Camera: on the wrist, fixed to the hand. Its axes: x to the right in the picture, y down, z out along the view.
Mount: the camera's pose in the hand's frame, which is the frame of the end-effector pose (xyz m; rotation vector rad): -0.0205 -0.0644 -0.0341 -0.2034 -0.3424 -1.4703
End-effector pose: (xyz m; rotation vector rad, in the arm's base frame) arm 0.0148 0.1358 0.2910 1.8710 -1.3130 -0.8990
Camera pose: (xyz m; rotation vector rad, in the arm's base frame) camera 0.0696 0.1772 0.2591 2.4171 0.2924 -1.9804
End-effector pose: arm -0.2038 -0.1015 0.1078 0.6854 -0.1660 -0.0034
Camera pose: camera -0.2155 -0.1287 0.0381 0.4692 0.0431 -1.5300
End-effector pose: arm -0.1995 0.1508 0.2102 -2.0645 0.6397 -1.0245
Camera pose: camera -0.2320 0.1908 0.2656 2.5883 1.1518 1.1821
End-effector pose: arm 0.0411 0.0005 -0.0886 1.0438 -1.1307 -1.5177
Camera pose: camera 0.0657 0.0231 -0.1565 -1.4045 0.1950 2.5669
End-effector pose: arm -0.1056 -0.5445 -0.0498 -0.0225 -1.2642 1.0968
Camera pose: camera -0.0363 -0.5738 -0.0416 0.8400 -1.2402 -0.3185
